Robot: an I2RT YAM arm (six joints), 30 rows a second.
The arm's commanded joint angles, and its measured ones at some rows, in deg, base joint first. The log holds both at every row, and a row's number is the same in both.
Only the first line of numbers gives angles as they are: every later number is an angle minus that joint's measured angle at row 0.
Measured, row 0: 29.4 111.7 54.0 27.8 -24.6 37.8
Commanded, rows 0 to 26: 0.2 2.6 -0.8 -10.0 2.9 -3.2; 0.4 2.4 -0.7 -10.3 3.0 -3.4; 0.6 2.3 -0.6 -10.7 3.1 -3.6; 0.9 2.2 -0.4 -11.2 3.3 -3.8; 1.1 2.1 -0.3 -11.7 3.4 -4.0; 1.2 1.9 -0.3 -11.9 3.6 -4.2; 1.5 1.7 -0.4 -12.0 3.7 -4.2; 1.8 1.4 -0.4 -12.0 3.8 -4.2; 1.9 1.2 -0.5 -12.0 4.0 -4.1; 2.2 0.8 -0.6 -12.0 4.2 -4.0; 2.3 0.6 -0.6 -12.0 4.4 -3.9; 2.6 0.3 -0.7 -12.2 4.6 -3.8; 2.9 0.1 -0.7 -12.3 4.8 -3.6; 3.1 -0.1 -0.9 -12.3 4.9 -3.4; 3.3 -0.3 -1.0 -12.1 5.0 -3.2; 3.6 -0.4 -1.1 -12.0 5.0 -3.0; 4.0 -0.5 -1.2 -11.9 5.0 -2.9; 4.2 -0.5 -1.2 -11.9 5.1 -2.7; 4.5 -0.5 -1.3 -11.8 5.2 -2.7; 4.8 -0.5 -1.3 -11.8 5.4 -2.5; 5.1 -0.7 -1.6 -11.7 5.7 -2.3; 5.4 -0.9 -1.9 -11.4 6.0 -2.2; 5.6 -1.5 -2.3 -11.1 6.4 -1.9; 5.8 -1.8 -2.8 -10.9 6.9 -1.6; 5.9 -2.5 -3.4 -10.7 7.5 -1.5; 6.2 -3.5 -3.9 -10.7 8.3 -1.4; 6.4 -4.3 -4.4 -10.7 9.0 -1.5
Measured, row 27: 4.5 -2.7 -0.5 -3.8 5.0 -1.2
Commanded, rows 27 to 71: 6.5 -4.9 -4.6 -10.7 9.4 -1.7; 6.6 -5.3 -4.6 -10.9 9.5 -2.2; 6.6 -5.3 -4.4 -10.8 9.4 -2.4; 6.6 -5.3 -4.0 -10.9 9.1 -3.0; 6.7 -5.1 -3.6 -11.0 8.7 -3.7; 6.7 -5.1 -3.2 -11.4 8.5 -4.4; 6.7 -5.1 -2.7 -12.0 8.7 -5.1; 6.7 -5.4 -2.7 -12.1 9.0 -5.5; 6.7 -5.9 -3.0 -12.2 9.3 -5.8; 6.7 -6.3 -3.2 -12.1 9.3 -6.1; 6.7 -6.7 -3.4 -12.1 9.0 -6.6; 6.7 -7.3 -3.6 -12.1 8.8 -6.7; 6.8 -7.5 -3.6 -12.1 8.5 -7.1; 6.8 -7.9 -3.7 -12.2 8.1 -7.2; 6.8 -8.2 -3.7 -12.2 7.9 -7.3; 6.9 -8.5 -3.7 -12.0 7.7 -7.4; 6.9 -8.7 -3.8 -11.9 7.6 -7.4; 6.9 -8.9 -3.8 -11.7 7.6 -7.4; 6.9 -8.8 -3.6 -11.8 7.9 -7.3; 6.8 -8.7 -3.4 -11.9 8.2 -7.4; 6.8 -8.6 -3.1 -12.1 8.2 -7.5; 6.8 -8.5 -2.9 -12.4 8.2 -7.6; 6.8 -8.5 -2.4 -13.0 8.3 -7.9; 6.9 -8.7 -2.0 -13.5 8.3 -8.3; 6.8 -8.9 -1.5 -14.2 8.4 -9.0; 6.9 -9.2 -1.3 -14.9 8.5 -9.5; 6.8 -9.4 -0.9 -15.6 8.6 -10.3; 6.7 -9.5 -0.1 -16.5 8.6 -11.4; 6.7 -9.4 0.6 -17.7 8.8 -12.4; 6.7 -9.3 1.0 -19.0 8.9 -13.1; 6.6 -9.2 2.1 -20.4 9.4 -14.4; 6.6 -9.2 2.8 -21.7 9.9 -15.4; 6.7 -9.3 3.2 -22.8 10.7 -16.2; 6.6 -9.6 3.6 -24.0 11.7 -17.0; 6.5 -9.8 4.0 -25.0 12.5 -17.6; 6.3 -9.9 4.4 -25.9 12.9 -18.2; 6.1 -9.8 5.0 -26.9 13.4 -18.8; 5.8 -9.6 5.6 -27.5 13.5 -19.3; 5.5 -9.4 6.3 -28.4 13.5 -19.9; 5.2 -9.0 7.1 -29.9 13.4 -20.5; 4.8 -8.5 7.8 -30.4 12.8 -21.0; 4.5 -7.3 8.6 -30.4 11.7 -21.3; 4.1 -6.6 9.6 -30.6 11.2 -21.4; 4.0 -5.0 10.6 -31.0 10.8 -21.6; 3.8 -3.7 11.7 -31.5 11.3 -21.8
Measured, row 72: 5.2 -7.7 7.6 -27.2 11.1 -18.8
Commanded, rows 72 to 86: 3.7 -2.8 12.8 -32.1 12.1 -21.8; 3.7 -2.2 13.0 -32.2 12.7 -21.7; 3.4 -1.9 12.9 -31.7 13.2 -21.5; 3.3 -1.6 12.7 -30.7 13.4 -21.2; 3.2 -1.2 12.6 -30.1 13.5 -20.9; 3.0 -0.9 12.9 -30.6 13.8 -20.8; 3.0 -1.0 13.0 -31.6 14.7 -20.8; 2.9 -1.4 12.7 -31.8 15.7 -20.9; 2.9 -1.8 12.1 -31.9 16.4 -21.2; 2.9 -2.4 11.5 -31.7 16.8 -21.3; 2.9 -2.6 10.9 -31.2 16.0 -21.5; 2.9 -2.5 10.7 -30.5 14.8 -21.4; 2.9 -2.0 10.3 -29.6 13.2 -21.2; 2.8 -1.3 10.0 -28.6 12.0 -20.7; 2.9 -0.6 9.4 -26.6 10.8 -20.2
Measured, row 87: 3.7 -3.2 12.2 -27.3 13.0 -20.3
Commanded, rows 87 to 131: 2.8 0.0 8.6 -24.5 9.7 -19.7; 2.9 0.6 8.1 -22.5 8.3 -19.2; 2.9 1.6 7.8 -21.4 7.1 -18.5; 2.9 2.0 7.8 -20.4 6.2 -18.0; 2.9 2.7 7.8 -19.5 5.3 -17.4; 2.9 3.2 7.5 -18.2 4.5 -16.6; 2.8 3.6 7.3 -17.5 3.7 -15.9; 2.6 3.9 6.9 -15.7 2.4 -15.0; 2.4 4.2 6.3 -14.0 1.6 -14.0; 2.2 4.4 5.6 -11.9 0.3 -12.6; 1.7 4.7 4.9 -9.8 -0.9 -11.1; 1.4 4.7 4.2 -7.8 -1.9 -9.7; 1.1 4.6 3.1 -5.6 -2.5 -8.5; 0.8 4.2 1.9 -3.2 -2.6 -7.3; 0.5 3.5 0.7 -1.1 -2.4 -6.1; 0.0 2.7 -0.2 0.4 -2.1 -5.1; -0.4 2.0 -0.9 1.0 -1.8 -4.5; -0.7 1.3 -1.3 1.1 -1.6 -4.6; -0.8 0.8 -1.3 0.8 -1.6 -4.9; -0.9 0.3 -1.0 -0.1 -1.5 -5.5; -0.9 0.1 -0.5 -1.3 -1.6 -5.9; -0.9 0.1 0.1 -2.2 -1.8 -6.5; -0.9 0.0 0.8 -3.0 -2.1 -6.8; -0.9 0.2 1.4 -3.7 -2.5 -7.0; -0.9 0.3 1.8 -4.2 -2.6 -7.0; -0.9 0.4 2.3 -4.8 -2.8 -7.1; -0.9 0.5 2.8 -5.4 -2.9 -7.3; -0.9 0.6 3.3 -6.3 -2.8 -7.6; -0.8 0.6 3.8 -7.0 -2.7 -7.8; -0.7 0.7 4.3 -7.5 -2.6 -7.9; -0.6 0.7 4.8 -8.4 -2.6 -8.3; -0.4 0.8 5.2 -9.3 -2.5 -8.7; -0.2 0.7 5.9 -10.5 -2.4 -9.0; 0.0 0.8 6.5 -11.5 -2.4 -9.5; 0.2 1.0 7.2 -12.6 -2.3 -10.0; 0.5 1.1 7.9 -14.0 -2.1 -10.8; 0.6 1.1 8.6 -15.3 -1.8 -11.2; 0.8 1.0 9.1 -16.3 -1.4 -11.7; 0.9 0.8 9.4 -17.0 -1.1 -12.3; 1.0 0.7 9.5 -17.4 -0.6 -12.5; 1.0 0.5 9.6 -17.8 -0.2 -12.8; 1.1 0.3 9.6 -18.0 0.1 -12.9; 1.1 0.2 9.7 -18.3 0.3 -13.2; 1.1 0.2 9.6 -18.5 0.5 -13.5; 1.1 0.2 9.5 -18.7 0.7 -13.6
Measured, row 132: 0.5 0.7 8.8 -13.8 -1.7 -10.9
